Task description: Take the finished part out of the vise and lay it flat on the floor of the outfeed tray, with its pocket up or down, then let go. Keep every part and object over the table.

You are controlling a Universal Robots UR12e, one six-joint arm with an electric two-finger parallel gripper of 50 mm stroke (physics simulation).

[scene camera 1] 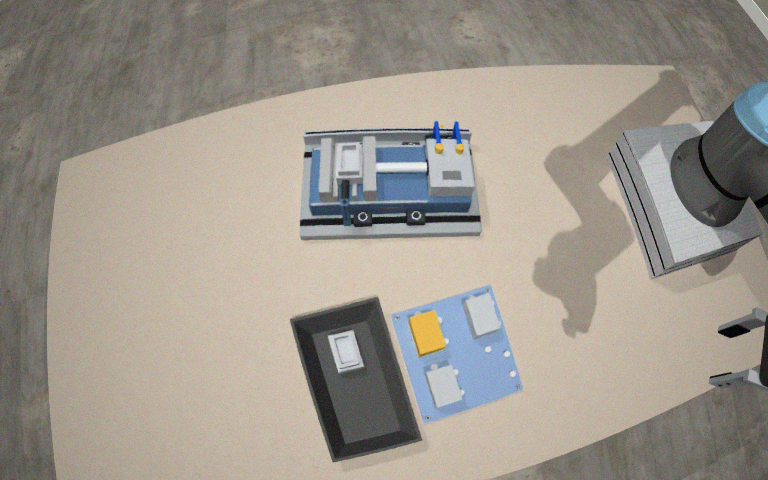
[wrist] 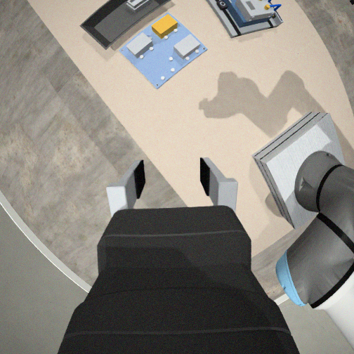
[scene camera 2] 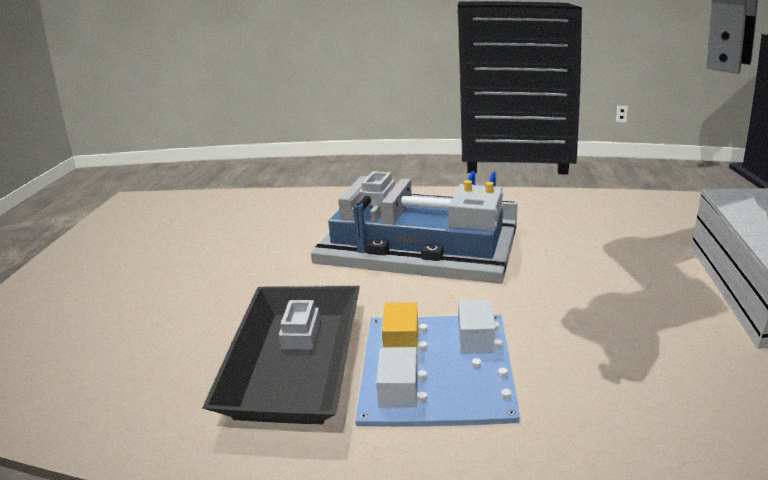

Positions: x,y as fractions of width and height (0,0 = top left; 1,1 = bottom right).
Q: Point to a blue plate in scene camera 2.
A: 0.60,0.82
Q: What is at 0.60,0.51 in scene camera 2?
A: A vise.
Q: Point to a vise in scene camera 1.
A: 0.52,0.39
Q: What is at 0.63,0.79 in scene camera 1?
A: A blue plate.
